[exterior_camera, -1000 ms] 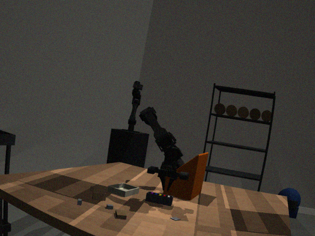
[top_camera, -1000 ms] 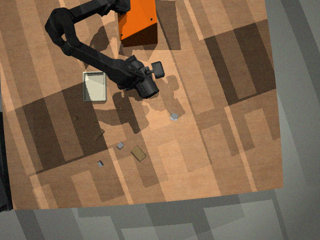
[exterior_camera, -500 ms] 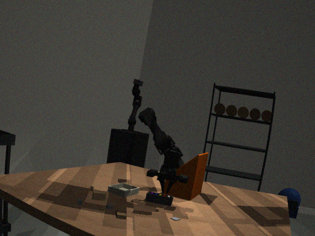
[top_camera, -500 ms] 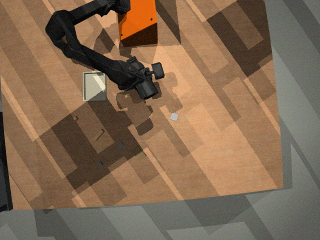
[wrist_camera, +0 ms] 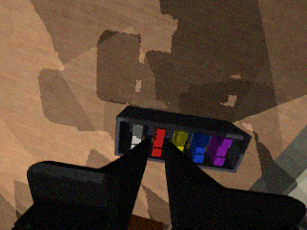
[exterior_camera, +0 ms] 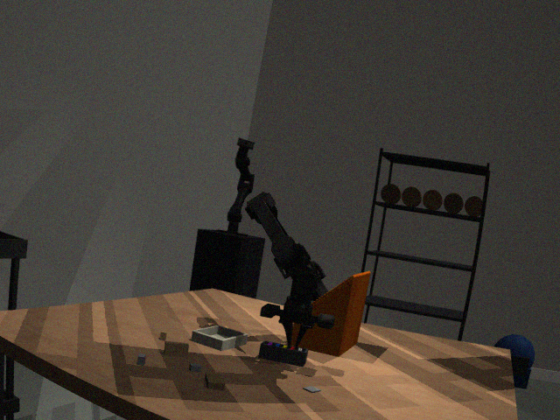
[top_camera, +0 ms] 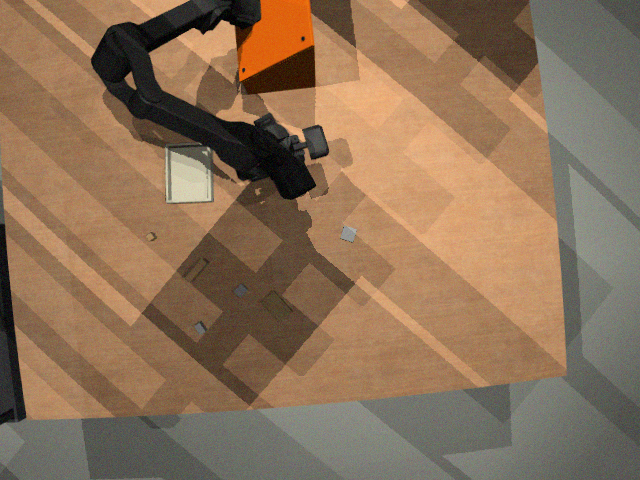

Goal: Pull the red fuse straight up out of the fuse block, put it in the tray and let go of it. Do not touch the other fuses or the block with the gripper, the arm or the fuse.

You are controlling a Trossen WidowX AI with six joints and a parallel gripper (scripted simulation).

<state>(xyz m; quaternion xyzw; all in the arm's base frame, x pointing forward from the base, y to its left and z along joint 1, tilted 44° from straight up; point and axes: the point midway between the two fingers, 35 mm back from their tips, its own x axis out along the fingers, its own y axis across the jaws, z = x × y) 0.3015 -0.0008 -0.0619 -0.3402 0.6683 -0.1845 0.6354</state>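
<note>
My gripper tip is 21 cm to the left of the tray, 4 cm above it and 1 cm short of it. Round my gripper tip: red fuse: 2 cm below.
</note>
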